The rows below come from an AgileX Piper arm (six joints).
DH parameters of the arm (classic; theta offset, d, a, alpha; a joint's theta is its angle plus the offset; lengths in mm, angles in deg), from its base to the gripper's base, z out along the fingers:
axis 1: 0 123 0 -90
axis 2: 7.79 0 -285.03 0
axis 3: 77.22 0 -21.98 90
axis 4: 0 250.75 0 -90
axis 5: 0 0 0 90
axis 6: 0 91 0 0
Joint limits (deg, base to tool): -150..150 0..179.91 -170..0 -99.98..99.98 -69.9..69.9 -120..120
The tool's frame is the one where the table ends.
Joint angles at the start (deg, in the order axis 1, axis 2, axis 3, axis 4, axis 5, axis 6): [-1.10 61.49 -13.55 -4.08 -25.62 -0.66]
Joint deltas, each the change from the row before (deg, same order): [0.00 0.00 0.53 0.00 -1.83 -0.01]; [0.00 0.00 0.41 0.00 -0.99 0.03]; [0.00 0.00 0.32 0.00 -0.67 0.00]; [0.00 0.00 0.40 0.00 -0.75 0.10]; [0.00 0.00 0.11 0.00 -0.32 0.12]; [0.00 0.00 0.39 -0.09 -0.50 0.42]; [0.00 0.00 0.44 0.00 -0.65 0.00]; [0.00 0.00 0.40 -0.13 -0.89 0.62]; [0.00 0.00 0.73 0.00 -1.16 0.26]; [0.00 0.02 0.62 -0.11 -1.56 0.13]
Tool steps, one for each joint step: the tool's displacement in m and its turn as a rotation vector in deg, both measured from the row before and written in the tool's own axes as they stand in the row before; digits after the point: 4 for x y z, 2 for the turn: [0.0001 0.0002 -0.0009 -0.02 -1.30 0.01]; [0.0007 0.0002 -0.0007 -0.02 -0.58 0.04]; [0.0007 0.0001 -0.0006 -0.02 -0.35 0.01]; [0.0010 0.0002 -0.0007 -0.02 -0.35 0.11]; [0.0001 0.0000 -0.0002 -0.01 -0.21 0.12]; [0.0014 0.0002 -0.0007 -0.07 -0.11 0.36]; [0.0014 0.0002 -0.0008 -0.03 -0.21 0.02]; [0.0008 0.0003 -0.0008 -0.10 -0.49 0.53]; [0.0022 0.0003 -0.0015 -0.05 -0.43 0.29]; [0.0009 0.0004 -0.0013 -0.12 -0.92 0.07]
